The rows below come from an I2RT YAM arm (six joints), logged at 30 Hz.
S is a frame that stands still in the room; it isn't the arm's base.
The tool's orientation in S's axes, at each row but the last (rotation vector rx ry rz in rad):
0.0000 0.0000 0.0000
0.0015 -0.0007 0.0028
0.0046 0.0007 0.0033
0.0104 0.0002 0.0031
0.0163 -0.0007 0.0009
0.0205 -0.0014 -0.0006
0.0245 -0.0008 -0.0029
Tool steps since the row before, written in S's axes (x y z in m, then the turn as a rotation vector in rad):
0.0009 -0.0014 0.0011 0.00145 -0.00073 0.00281
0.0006 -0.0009 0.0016 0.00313 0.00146 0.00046
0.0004 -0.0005 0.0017 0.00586 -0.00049 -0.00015
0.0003 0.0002 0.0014 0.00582 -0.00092 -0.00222
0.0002 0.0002 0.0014 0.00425 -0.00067 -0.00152
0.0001 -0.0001 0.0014 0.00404 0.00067 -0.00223
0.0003 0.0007 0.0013 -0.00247 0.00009 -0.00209
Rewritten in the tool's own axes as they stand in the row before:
0.0009 -0.0014 0.0011 0.00145 -0.00073 0.00281
0.0006 -0.0009 0.0016 0.00313 0.00145 0.00046
0.0004 -0.0005 0.0017 0.00586 -0.00051 -0.00014
0.0003 0.0002 0.0014 0.00582 -0.00096 -0.00221
0.0002 0.0002 0.0014 0.00425 -0.00070 -0.00151
0.0001 -0.0001 0.0014 0.00404 0.00063 -0.00225
0.0003 0.0007 0.0013 -0.00247 0.00003 -0.00209

